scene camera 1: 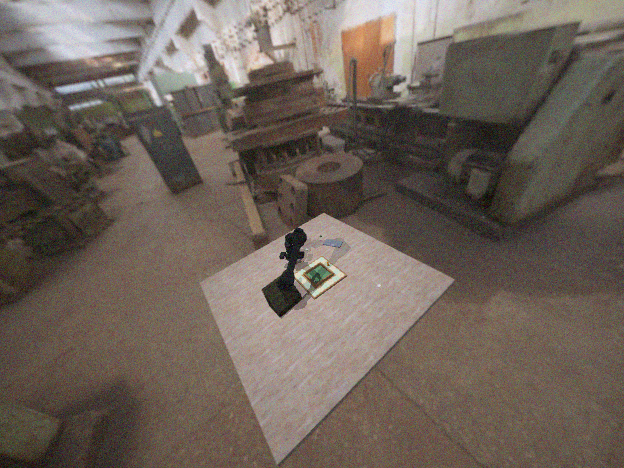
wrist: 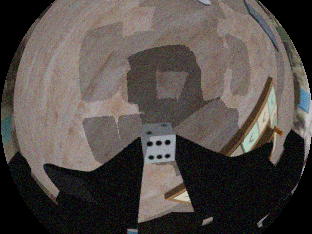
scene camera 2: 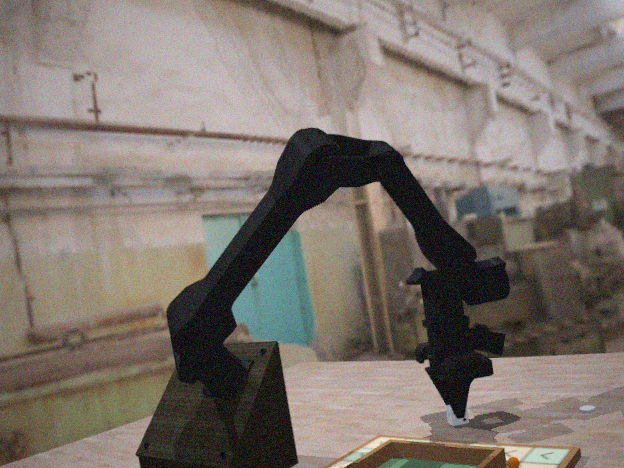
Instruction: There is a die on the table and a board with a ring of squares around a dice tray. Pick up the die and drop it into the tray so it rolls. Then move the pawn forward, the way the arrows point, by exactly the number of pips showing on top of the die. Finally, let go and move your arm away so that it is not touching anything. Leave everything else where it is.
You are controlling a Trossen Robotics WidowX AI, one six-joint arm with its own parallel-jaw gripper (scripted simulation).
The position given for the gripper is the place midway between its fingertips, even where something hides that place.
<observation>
The gripper [scene camera 2: 457, 415] holds a white die [wrist: 159, 141].
The gripper also shows in the wrist view [wrist: 157, 140].
</observation>
